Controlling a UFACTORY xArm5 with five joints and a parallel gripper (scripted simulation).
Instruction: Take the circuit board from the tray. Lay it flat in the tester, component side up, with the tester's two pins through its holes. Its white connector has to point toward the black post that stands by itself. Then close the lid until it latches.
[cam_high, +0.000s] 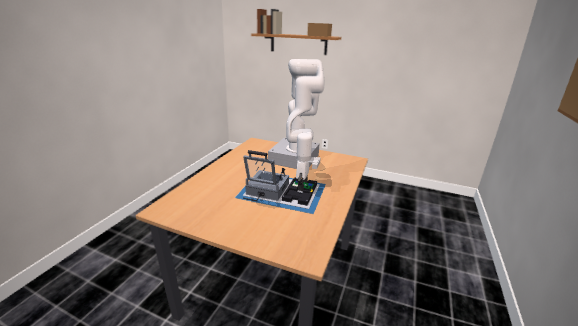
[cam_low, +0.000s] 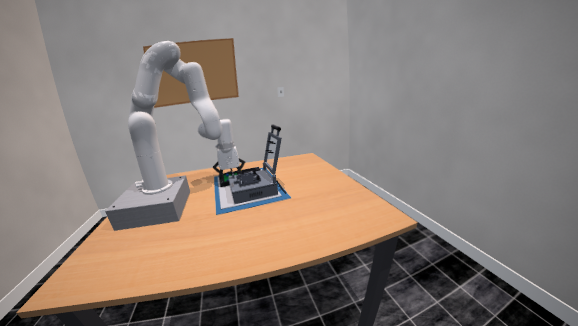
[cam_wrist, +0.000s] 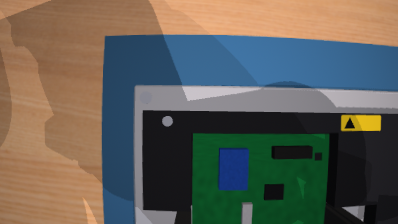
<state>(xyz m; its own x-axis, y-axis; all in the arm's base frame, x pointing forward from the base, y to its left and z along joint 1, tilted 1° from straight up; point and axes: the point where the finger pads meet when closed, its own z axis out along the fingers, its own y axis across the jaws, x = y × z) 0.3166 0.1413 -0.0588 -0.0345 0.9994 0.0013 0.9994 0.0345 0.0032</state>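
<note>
The green circuit board lies right at my hand. The rest, counted from my hand: clear-windowed lid 190 mm ahead, 160 mm to the right, 160 mm above; then tester 130 mm to the right, 100 mm ahead, 90 mm above.
</note>
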